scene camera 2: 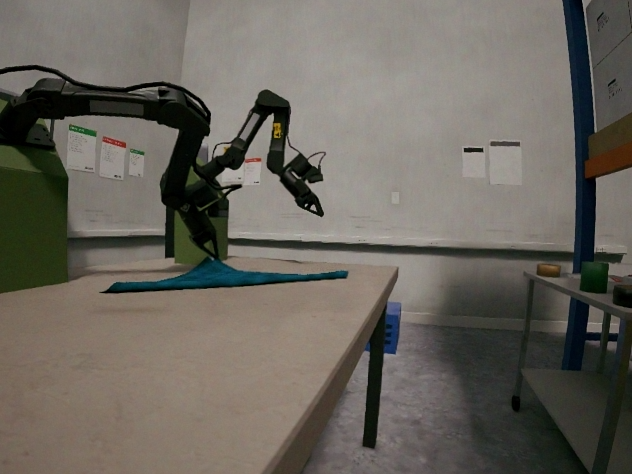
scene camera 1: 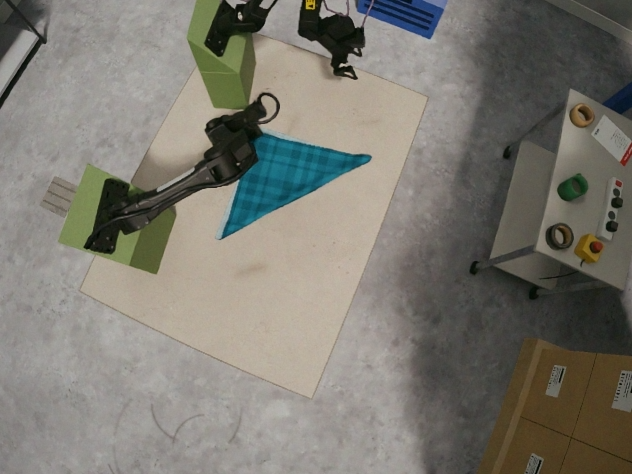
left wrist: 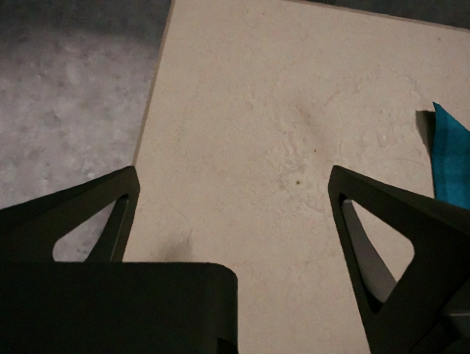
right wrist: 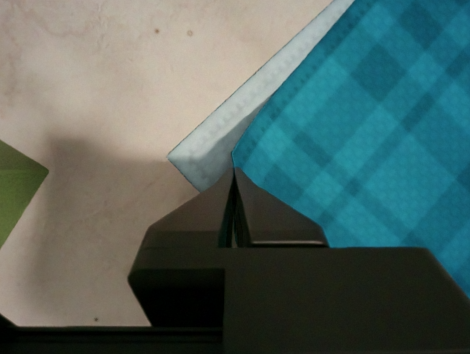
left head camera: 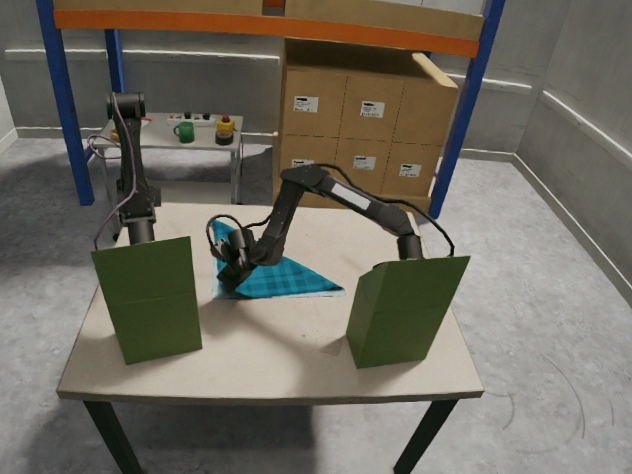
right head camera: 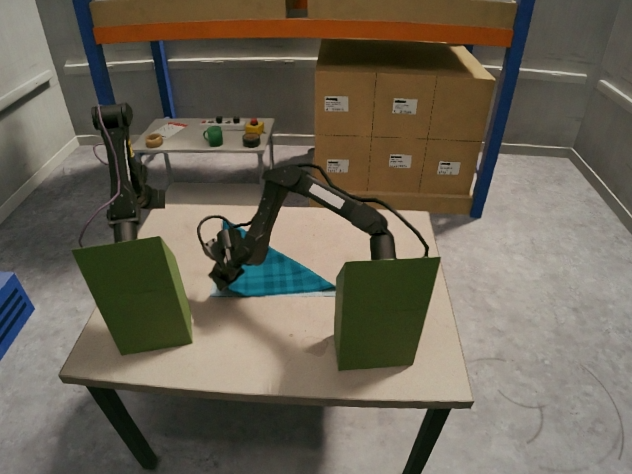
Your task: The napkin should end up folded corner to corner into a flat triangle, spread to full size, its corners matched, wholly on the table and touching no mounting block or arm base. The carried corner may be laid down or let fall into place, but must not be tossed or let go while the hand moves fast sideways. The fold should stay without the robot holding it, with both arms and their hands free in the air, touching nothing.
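Note:
The teal plaid napkin (left head camera: 290, 278) (right head camera: 290, 275) (scene camera 1: 285, 173) (scene camera 2: 224, 277) (left wrist: 452, 170) (right wrist: 390, 100) is folded over diagonally into a triangle on the table. My right gripper (scene camera 2: 213, 256) (right wrist: 234, 176) is shut on its carried corner and holds it a little above the table, so the cloth rises to a low peak. In the right wrist view the pale lower corner (right wrist: 192, 162) sticks out beyond the carried corner, and a pale strip shows along one edge. My left gripper (scene camera 1: 349, 72) (scene camera 2: 317, 211) (left wrist: 233, 176) is open and empty, in the air away from the napkin.
Two green mounting blocks (left head camera: 153, 306) (left head camera: 398, 316) stand on the near side of the table (left head camera: 245, 372), apart from the napkin. A trolley (scene camera 1: 551, 255) with a green mug (scene camera 1: 572, 187), a yellow button box and tape rolls stands beyond the table, near large cartons (left head camera: 367, 122).

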